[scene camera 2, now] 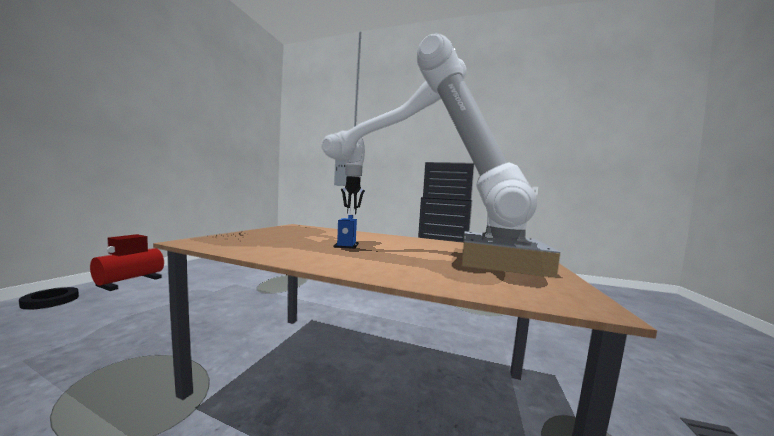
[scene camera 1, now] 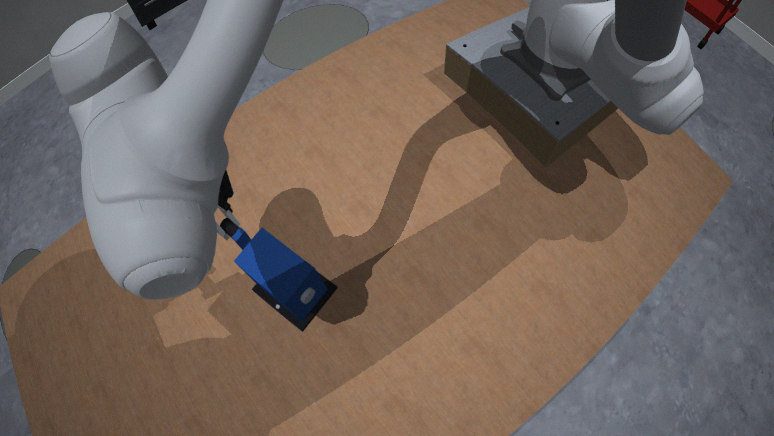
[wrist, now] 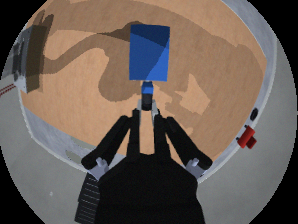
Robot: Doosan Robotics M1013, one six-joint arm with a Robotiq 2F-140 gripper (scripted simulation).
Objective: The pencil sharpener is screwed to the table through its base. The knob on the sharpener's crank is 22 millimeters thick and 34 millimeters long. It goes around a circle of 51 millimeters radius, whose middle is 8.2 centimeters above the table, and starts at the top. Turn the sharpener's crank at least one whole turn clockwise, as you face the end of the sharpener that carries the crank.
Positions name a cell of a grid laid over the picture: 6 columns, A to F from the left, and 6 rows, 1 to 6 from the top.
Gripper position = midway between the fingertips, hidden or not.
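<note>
A blue pencil sharpener (scene camera 1: C4) is visible, and so is the gripper (wrist: C3).
</note>
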